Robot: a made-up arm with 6 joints. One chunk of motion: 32 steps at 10 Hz.
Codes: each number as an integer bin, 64 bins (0 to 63) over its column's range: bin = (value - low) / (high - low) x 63, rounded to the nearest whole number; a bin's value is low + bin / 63 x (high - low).
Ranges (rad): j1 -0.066..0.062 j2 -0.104..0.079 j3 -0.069..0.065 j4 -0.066..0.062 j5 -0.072..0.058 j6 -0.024..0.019
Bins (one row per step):
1: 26 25 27 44 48 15
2: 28 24 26 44 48 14
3: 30 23 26 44 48 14
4: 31 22 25 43 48 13
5: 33 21 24 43 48 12
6: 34 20 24 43 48 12
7: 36 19 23 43 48 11
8: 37 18 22 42 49 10
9: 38 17 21 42 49 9
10: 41 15 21 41 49 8
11: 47 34 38 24 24 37
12: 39 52 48 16 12 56
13: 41 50 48 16 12 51
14: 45 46 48 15 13 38
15: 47 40 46 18 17 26
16: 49 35 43 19 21 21
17: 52 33 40 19 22 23
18: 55 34 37 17 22 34
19: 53 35 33 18 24 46
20: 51 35 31 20 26 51
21: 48 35 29 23 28 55
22: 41 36 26 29 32 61
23: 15 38 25 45 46 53
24: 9 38 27 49 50 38
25: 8 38 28 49 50 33
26: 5 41 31 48 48 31
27: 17 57 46 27 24 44
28: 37 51 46 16 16 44
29: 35 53 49 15 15 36
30: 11 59 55 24 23 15
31: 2 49 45 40 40 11
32: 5 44 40 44 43 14
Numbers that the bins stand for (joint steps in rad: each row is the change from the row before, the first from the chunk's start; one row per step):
1: -0.01317 -0.03138 -0.01157 0.02340 0.02705 -0.01376
2: -0.00911 -0.03429 -0.01370 0.02340 0.02705 -0.01444
3: -0.00505 -0.03719 -0.01370 0.02340 0.02705 -0.01444
4: -0.00302 -0.04010 -0.01583 0.02137 0.02705 -0.01513
5: 0.00105 -0.04300 -0.01795 0.02137 0.02705 -0.01581
6: 0.00308 -0.04590 -0.01795 0.02137 0.02705 -0.01581
7: 0.00714 -0.04881 -0.02008 0.02137 0.02705 -0.01649
8: 0.00917 -0.05171 -0.02221 0.01933 0.02911 -0.01717
9: 0.01121 -0.05462 -0.02433 0.01933 0.02911 -0.01786
10: 0.01730 -0.06043 -0.02433 0.01730 0.02911 -0.01854
11: 0.02949 -0.00524 0.01183 -0.01724 -0.02248 0.00125
12: 0.01324 0.04705 0.03310 -0.03349 -0.04724 0.01422
13: 0.01730 0.04124 0.03310 -0.03349 -0.04724 0.01081
14: 0.02543 0.02962 0.03310 -0.03552 -0.04517 0.00194
15: 0.02949 0.01219 0.02884 -0.02943 -0.03692 -0.00625
16: 0.03356 -0.00233 0.02246 -0.02740 -0.02867 -0.00967
17: 0.03965 -0.00814 0.01608 -0.02740 -0.02660 -0.00830
18: 0.04575 -0.00524 0.00970 -0.03146 -0.02660 -0.00079
19: 0.04168 -0.00233 0.00119 -0.02943 -0.02248 0.00740
20: 0.03762 -0.00233 -0.00306 -0.02537 -0.01835 0.01081
21: 0.03152 -0.00233 -0.00732 -0.01927 -0.01422 0.01354
22: 0.01730 0.00057 -0.01370 -0.00708 -0.00597 0.01763
23: -0.03552 0.00638 -0.01583 0.02543 0.02292 0.01217
24: -0.04771 0.00638 -0.01157 0.03356 0.03117 0.00194
25: -0.04975 0.00638 -0.00944 0.03356 0.03117 -0.00148
26: -0.05584 0.01510 -0.00306 0.03152 0.02705 -0.00284
27: -0.03146 0.06157 0.02884 -0.01114 -0.02248 0.00603
28: 0.00917 0.04414 0.02884 -0.03349 -0.03898 0.00603
29: 0.00511 0.04995 0.03522 -0.03552 -0.04105 0.00057
30: -0.04365 0.06738 0.04798 -0.01724 -0.02454 -0.01376
31: -0.06194 0.03833 0.02671 0.01527 0.01054 -0.01649
32: -0.05584 0.02381 0.01608 0.02340 0.01673 -0.01444

